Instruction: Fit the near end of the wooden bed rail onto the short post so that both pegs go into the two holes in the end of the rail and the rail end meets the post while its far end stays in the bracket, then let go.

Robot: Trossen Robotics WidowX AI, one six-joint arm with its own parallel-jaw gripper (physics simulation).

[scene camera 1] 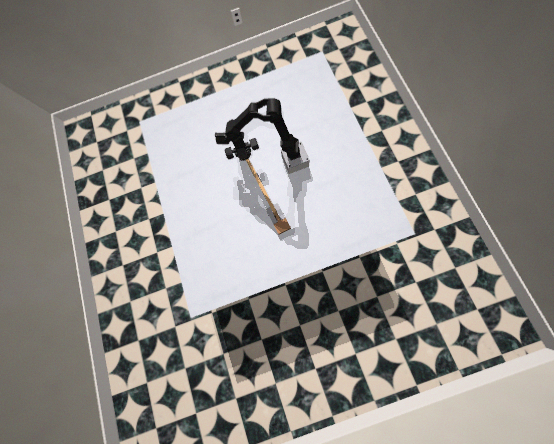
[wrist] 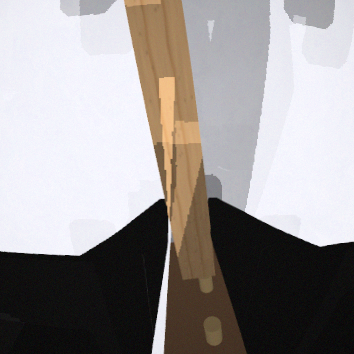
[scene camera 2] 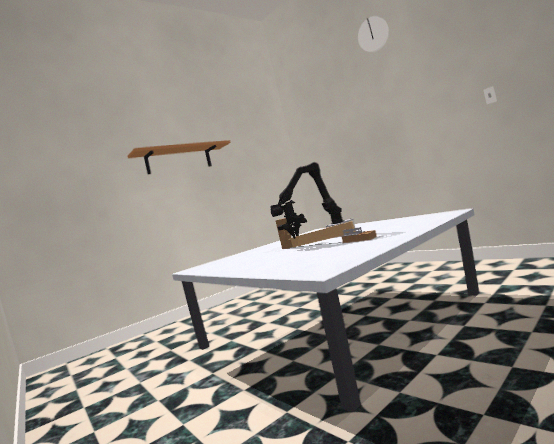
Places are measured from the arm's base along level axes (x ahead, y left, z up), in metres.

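Pixels of known places: gripper, fingertip midpoint: [wrist: 187, 206] [scene camera 2: 296, 238]; arm's base at its link origin: [scene camera 1: 293, 153] [scene camera 2: 337, 222].
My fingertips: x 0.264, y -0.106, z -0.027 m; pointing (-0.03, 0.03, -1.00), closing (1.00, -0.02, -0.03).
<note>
Ahead of a thing's pixels: the offset from my fingertips to its top centre. "spot": to the spot under its first point. Level surfaces: height alone.
The wooden bed rail [scene camera 1: 262, 187] [scene camera 2: 322, 234] [wrist: 175, 100] runs from my gripper to the grey bracket [scene camera 2: 352, 231], where its far end sits by a brown block. My gripper [scene camera 2: 295, 235] [wrist: 187, 206] is shut on the rail close to its near end, one black finger on each side. The short post @[spot: dy -0.061, dx +0.037, dz -0.007 m] [scene camera 2: 285, 241] [wrist: 187, 320] stands upright at the near end. In the wrist view the upper peg @[spot: dy -0.051, dx +0.011, dz +0.003 m] [wrist: 206, 285] shows below the rail's end edge, and the lower peg @[spot: dy -0.046, dx +0.009, dz +0.035 m] [wrist: 212, 330] is in plain sight. A gap shows between rail end and post. The holes are hidden.
The white table top @[dz -0.052 m] [scene camera 1: 200, 270] [scene camera 2: 260, 270] carries the setup. The arm's base [scene camera 1: 296, 159] stands beside the rail. Shadows of the arm fall on the table around the rail. A wall shelf [scene camera 2: 180, 148] hangs beyond the table.
</note>
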